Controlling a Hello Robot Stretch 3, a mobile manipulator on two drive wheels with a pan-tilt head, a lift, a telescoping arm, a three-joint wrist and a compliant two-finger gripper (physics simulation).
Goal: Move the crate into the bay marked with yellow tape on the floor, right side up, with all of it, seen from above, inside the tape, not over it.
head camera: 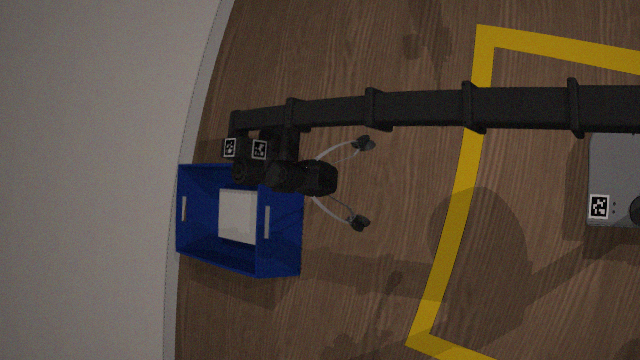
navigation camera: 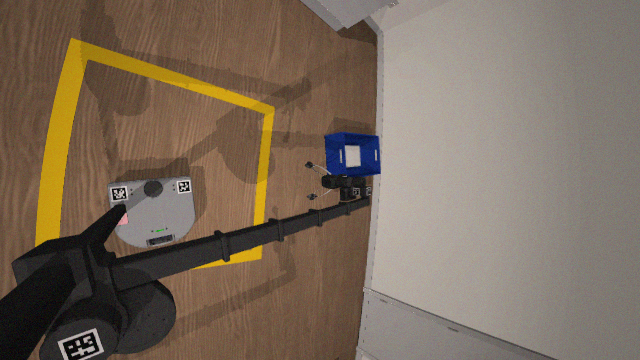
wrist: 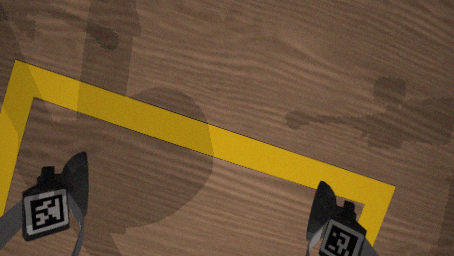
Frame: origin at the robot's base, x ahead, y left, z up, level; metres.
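Seen in the pictures: gripper, fingertip midpoint: [head camera: 368,183] [navigation camera: 307,180] [wrist: 203,188]; robot's base at its link origin: [navigation camera: 153,187].
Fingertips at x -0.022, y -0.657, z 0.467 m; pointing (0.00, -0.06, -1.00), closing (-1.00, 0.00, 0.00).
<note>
Offsets run from my fingertips to a thing's top centre. "pt": to the spot under its first point.
A blue crate @[dx +0.142, dy -0.927, dz -0.247 m] [head camera: 279,235] [navigation camera: 335,154] with slots in its end walls stands upright on the floor against the wall, outside the tape. A pale rectangle, a block or a label, shows inside it. My gripper [head camera: 361,183] [navigation camera: 310,181] [wrist: 203,188] is open and empty, its fingers spread wide and pointing away from the wall toward the bay. The wrist hangs over one side of the crate in the head view and hides part of its rim. The yellow tape [head camera: 462,182] [navigation camera: 55,150] [wrist: 165,127] outlines the bay on the floor. The crate does not show in the wrist view.
My grey base [head camera: 610,170] [navigation camera: 155,215] stands inside the tape outline. The extended black arm [head camera: 425,107] [navigation camera: 250,237] crosses above the tape. A pale wall [head camera: 100,150] [navigation camera: 500,175] rises right behind the crate. A grey cabinet-like piece @[pt dx +1.451, dy -0.738, dz -0.205 m] [navigation camera: 345,12] stands at the wall's far end.
</note>
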